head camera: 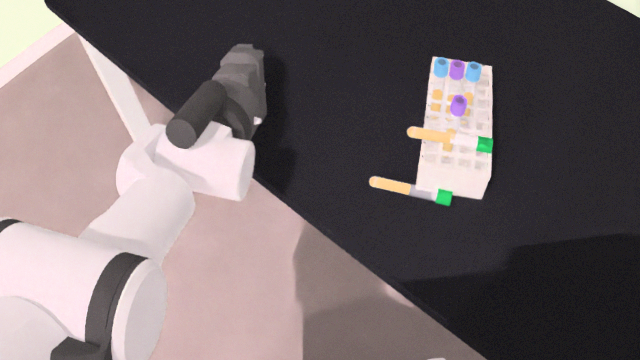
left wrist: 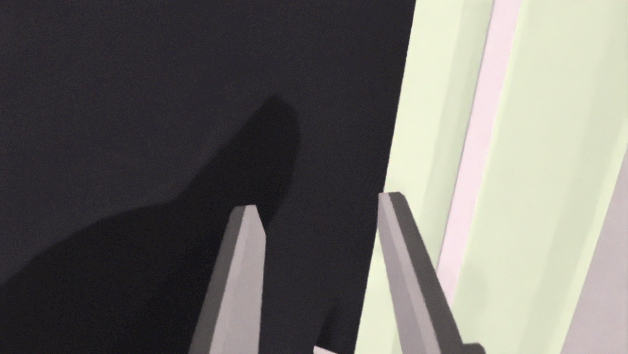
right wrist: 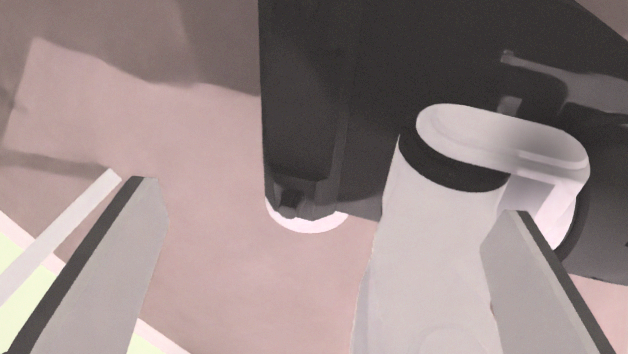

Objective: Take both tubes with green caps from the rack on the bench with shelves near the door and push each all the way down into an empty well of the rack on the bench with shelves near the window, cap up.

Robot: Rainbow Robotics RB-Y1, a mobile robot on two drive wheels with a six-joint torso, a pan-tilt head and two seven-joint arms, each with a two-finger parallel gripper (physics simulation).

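Frame: origin at the robot's base, x ahead, y left, z up, level; millimetres.
Where they show: left gripper, fingertip midpoint: (head camera: 258, 68) (left wrist: 318, 215); right gripper, fingertip midpoint: (right wrist: 331, 216).
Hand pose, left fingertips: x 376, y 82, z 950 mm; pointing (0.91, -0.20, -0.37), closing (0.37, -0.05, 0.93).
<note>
Things, the pixels of their top centre, and the offset from my left fingertips. "pt": a spot on its surface instead. Level surfaces: height alone.
- white rack, top centre: (head camera: 460, 110) dy -277, dx -130, dz +22 mm
- purple-capped tube, surface spot: (head camera: 458, 105) pt dy -254, dx -174, dz +84 mm
- black bench top, surface height: dz -35 mm
- white bench leg, surface spot: (head camera: 117, 85) pt dy +440, dx +353, dz -334 mm
In the head camera view a white rack (head camera: 452, 181) stands on the black bench top at the right. One green-capped tube (head camera: 430, 135) lies across the top of the rack, its green cap at the rack's right edge. The other green-capped tube (head camera: 392, 185) lies on its side on the bench at the rack's near end, its cap to the right. My left gripper (left wrist: 318, 215) is open and empty over the bench, far to the left of the rack in the head camera view, where its fingers are hidden. My right gripper (right wrist: 331, 216) is open and empty above the floor, beside the robot's own base.
Blue-capped and purple-capped tubes (head camera: 473, 71) stand upright at the rack's far end, and another purple-capped tube (head camera: 458, 105) stands nearer its middle. The black bench top (head camera: 350, 100) (left wrist: 125, 100) ends at a diagonal front edge. A white bench leg (head camera: 117, 85) stands below it. A pale green wall (left wrist: 430, 100) rises beyond the bench.
</note>
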